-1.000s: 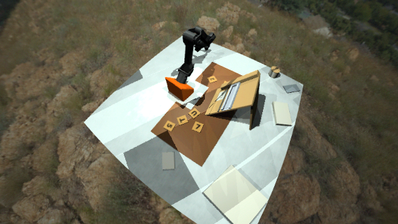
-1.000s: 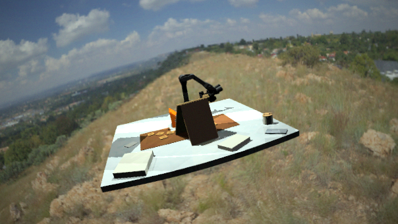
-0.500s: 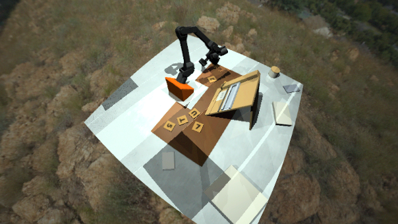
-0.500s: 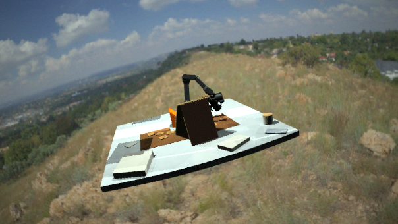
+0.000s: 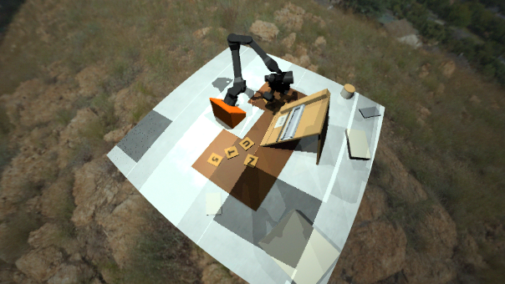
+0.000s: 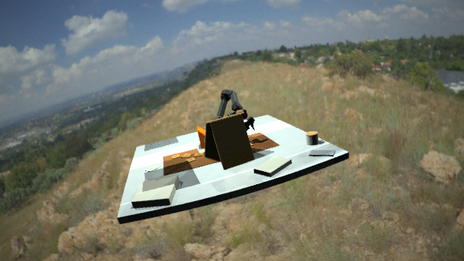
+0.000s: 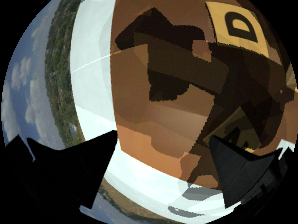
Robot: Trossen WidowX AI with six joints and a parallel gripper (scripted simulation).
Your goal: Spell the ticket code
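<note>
My gripper tip is 180 mm short of the ticket, 190 mm to the left of it and 40 mm below it. Also, from my gripper tip: cream block (580 mm ahead, 30 mm to the left, 20 mm below); then grey plate (550 mm ahead, 340 mm to the left, 30 mm below); then brown mat (90 mm ahead, 260 mm to the right, 30 mm below).
</note>
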